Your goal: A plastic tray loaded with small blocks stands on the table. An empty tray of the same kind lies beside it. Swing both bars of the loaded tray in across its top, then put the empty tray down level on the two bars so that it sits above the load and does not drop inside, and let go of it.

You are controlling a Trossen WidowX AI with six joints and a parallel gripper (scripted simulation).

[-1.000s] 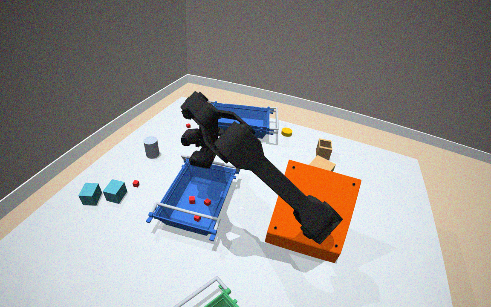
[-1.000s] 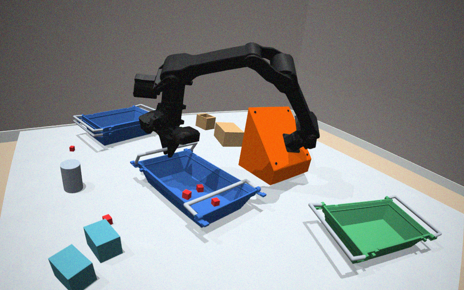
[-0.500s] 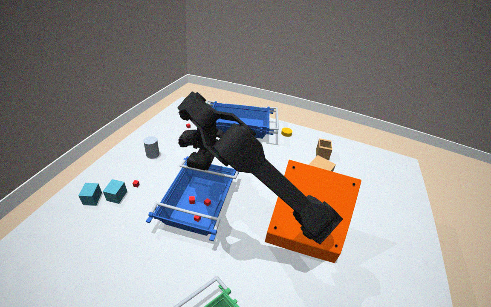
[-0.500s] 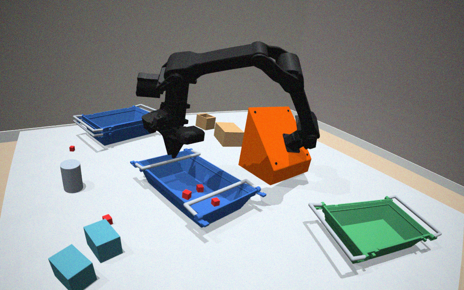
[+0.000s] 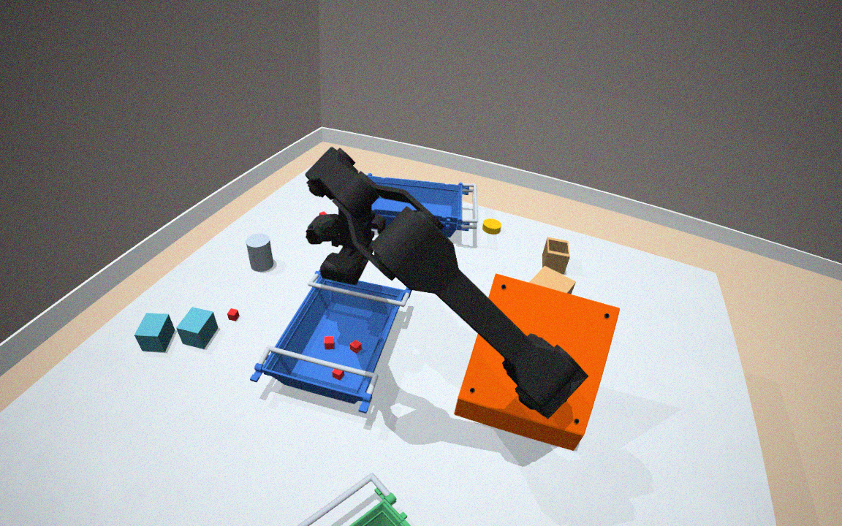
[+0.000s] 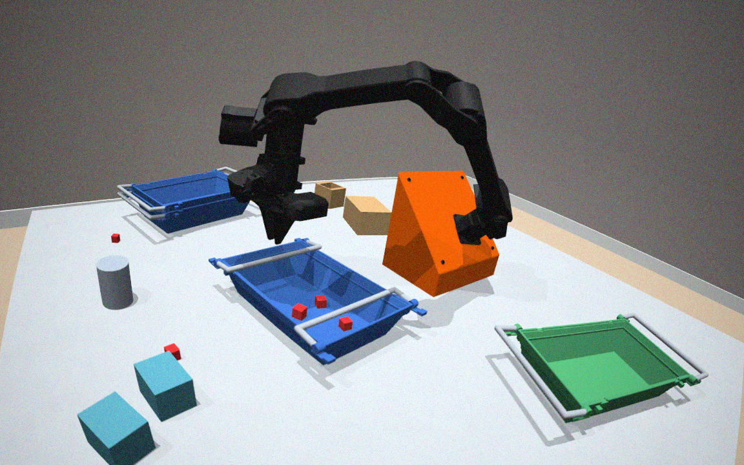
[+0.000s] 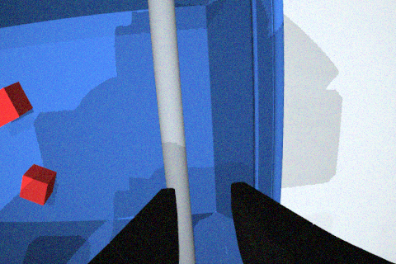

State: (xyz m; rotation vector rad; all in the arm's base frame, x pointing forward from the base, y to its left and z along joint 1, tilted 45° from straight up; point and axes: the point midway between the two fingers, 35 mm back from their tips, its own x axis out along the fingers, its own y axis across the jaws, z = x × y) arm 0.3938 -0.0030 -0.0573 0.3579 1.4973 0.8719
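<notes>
My gripper tip is 37 cm past the green tray, 44 cm to the right of it and 4 cm above it. From my gripper tip the other things lie so: brown box 30 cm behind, 41 cm to the right, 7 cm below; grey cylinder 28 cm ahead, 5 cm below; yellow disc 11 cm behind, 46 cm to the right, 8 cm below.
</notes>
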